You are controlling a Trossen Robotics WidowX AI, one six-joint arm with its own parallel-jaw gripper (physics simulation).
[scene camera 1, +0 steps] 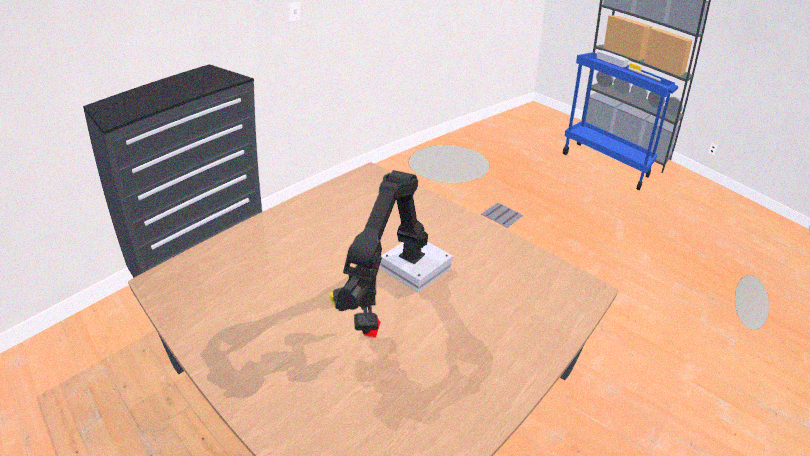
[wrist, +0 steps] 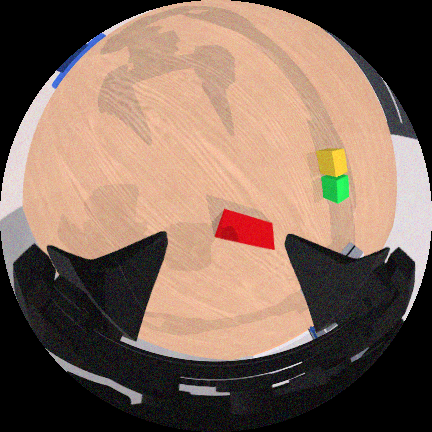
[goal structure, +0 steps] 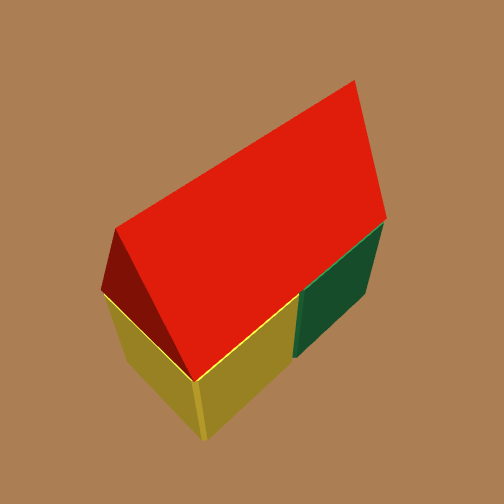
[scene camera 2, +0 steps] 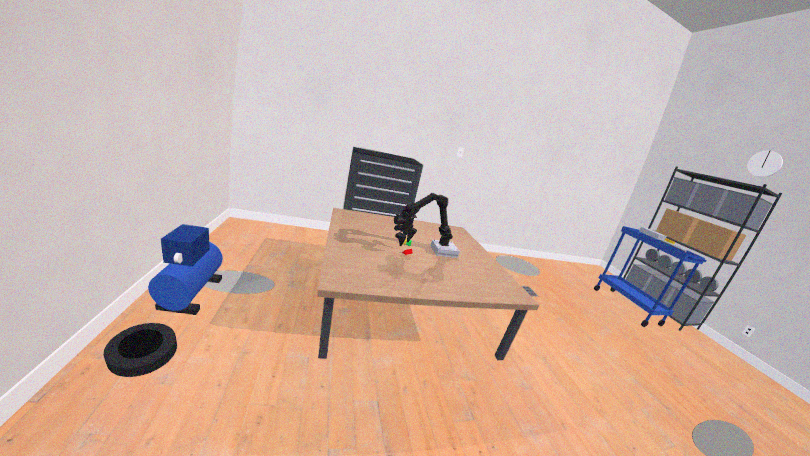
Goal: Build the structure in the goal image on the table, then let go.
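Where they show: gripper, between the fingertips: [wrist: 228, 239] [scene camera 2: 404, 244]; arm's base, origin of its link: [scene camera 1: 412, 255] [scene camera 2: 443, 244].
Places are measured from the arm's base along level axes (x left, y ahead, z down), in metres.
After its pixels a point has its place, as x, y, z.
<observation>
A red block [scene camera 1: 372, 333] {0.092, 0.334, 0.041} [scene camera 2: 407, 252] {0.088, 0.315, 0.044} [wrist: 250, 230] {0.064, 0.310, 0.040}, longer than the cubes, lies on the wooden table [scene camera 1: 510, 339] {0.435, 0.100, 0.056} [scene camera 2: 362, 277] {0.409, 0.684, 0.055}. My gripper [scene camera 1: 368, 324] {0.073, 0.348, -0.009} [scene camera 2: 404, 243] {0.073, 0.348, -0.009} [wrist: 228, 239] {0.073, 0.348, -0.009} is open and empty above the table. In the wrist view the red block shows between and beyond its fingertips, nearer the right one. A yellow cube [scene camera 1: 332, 298] {-0.089, 0.301, 0.032} [wrist: 338, 162] {-0.079, 0.289, 0.023} and a green cube [scene camera 2: 408, 243] {-0.054, 0.261, 0.039} [wrist: 335, 189] {-0.055, 0.263, 0.026} sit side by side at the right of the wrist view, touching or nearly so. In scene camera 1 the arm hides the green cube and most of the yellow one.
The arm's pale base plate [scene camera 1: 419, 277] {0.081, 0.077, 0.001} [scene camera 2: 445, 249] {0.081, 0.024, 0.005} stands on the table near the cubes. Shadows of the arm fall across the table top. A dark drawer cabinet [scene camera 1: 187, 164] [scene camera 2: 382, 181] stands behind the table. A blue cart [scene camera 1: 612, 150] [scene camera 2: 637, 297] stands off to the right.
</observation>
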